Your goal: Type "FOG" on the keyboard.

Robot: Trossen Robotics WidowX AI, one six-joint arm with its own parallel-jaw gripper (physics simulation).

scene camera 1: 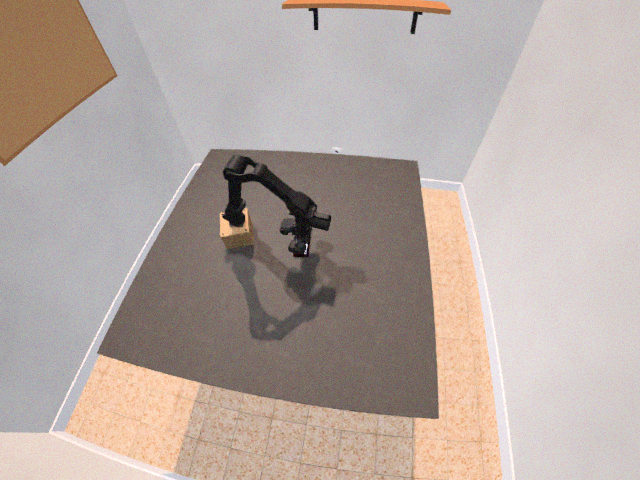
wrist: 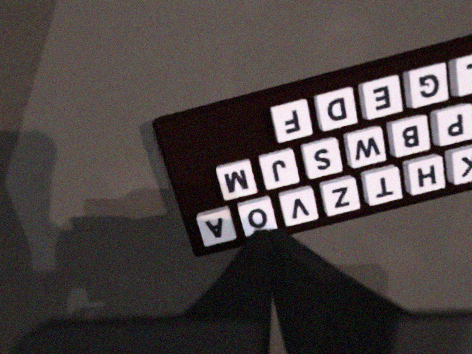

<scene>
In view: the gripper (wrist: 267,241) and a key (wrist: 216,226).
</scene>
